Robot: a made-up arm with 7 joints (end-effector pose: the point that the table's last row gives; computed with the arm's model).
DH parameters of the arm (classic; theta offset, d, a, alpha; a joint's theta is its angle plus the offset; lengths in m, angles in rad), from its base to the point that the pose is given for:
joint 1: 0 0.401 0 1.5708
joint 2: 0 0.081 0 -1.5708
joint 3: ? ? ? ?
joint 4: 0 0.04 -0.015 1.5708
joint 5: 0 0.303 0 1.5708
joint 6: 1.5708 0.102 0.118 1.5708
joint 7: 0 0.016 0 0
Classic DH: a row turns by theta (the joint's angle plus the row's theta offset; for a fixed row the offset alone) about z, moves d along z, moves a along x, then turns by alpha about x.
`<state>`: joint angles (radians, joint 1 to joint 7).
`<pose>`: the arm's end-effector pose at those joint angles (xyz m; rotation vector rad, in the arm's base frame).
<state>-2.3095 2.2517 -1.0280 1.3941 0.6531 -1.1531 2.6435</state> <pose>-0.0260 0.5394 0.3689 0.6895 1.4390 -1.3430</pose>
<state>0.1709 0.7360 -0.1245 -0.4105 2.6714 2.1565 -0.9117</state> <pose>-0.4160 -0.0748 0.9273 0.6780 -0.2739 -1.1304</pose>
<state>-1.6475 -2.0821 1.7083 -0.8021 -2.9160 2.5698 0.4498</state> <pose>-0.2566 -0.5454 0.2452 1.7894 -0.6611 0.6014</pose>
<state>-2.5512 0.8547 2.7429 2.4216 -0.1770 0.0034 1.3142</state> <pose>0.2482 0.0513 0.2654 1.2634 -0.7993 -0.8850</pose>
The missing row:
joint 3: 0 0.393 0.014 -1.5708
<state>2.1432 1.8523 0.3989 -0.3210 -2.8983 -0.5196 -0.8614</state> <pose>0.3901 -0.5079 -0.0396 -1.8633 0.0129 0.1379</pose>
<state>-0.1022 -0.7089 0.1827 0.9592 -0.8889 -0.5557 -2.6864</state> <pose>0.6571 -0.1743 0.6915 -0.7380 -2.3662 1.1974</pose>
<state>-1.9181 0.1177 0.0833 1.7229 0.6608 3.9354 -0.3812</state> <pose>-0.1147 -0.1412 0.6805 -0.9639 0.0310 0.5852</pose>
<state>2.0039 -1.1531 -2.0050 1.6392 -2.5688 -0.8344 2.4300</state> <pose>0.2431 0.5915 0.7033 -1.7204 -0.0300 2.2563</pose>
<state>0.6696 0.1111 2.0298 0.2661 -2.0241 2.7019 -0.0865</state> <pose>-0.0558 -0.2376 0.9929 1.6573 0.3623 -1.9360</pose>
